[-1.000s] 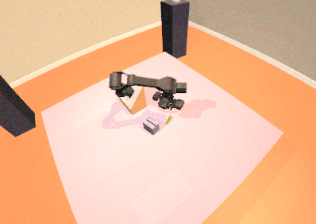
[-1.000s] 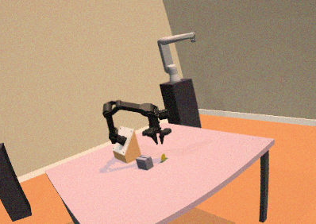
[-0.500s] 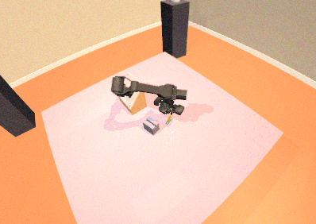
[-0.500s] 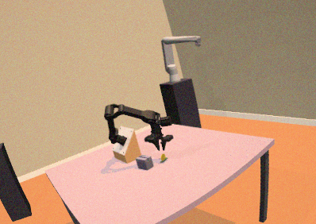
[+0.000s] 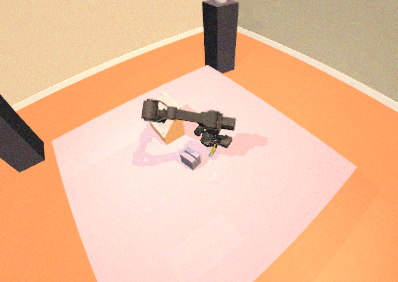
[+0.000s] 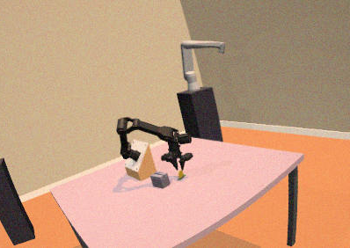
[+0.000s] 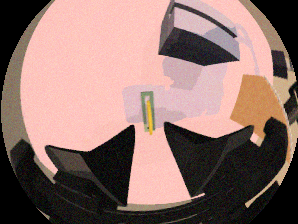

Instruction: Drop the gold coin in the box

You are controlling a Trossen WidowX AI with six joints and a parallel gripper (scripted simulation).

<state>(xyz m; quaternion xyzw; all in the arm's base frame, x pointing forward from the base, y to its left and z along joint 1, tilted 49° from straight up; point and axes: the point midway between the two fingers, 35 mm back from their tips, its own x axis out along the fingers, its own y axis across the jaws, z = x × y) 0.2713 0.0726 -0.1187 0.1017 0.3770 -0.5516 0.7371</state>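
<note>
The gold coin is 3 cm below my gripper tip.
</note>
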